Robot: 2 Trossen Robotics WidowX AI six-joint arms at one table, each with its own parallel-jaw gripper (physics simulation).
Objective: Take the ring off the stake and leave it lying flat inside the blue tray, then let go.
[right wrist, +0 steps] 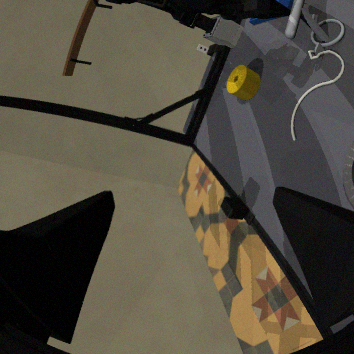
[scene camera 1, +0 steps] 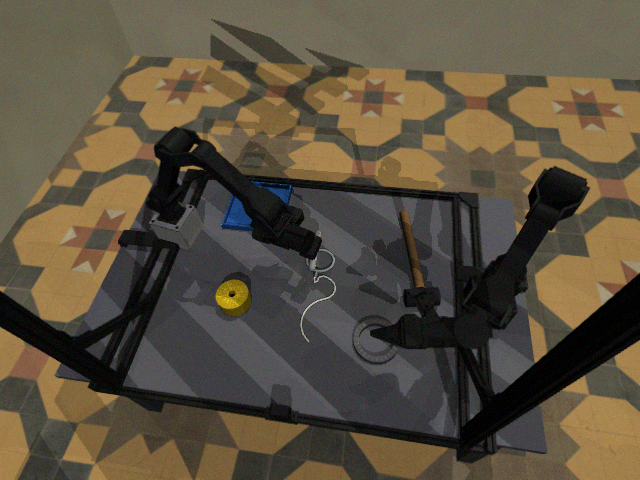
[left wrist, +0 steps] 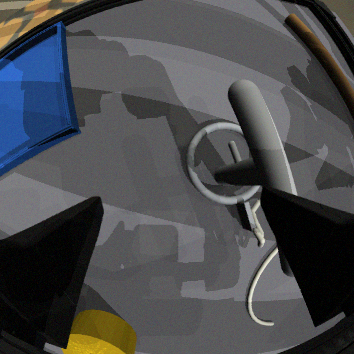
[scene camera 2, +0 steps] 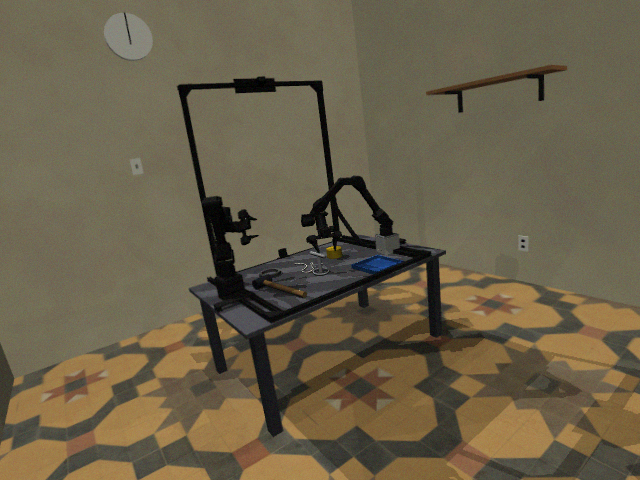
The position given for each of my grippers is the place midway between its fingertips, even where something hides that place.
Note:
My right gripper (scene camera 1: 374, 334) is open and holds nothing. A hammer (scene camera 1: 419, 286) and a yellow spool (scene camera 1: 233, 297) rest on the table. Further things: my left gripper (left wrist: 183, 200), a grey stake (left wrist: 268, 166) and a blue tray (scene camera 1: 235, 217).
The yellow spool is seen too in the right wrist view (right wrist: 243, 82) and in the left wrist view (left wrist: 88, 324). My right gripper shows as well in the right wrist view (right wrist: 195, 197). The blue tray is seen too in the left wrist view (left wrist: 45, 115). The right wrist view misses the hammer: it is out of frame.

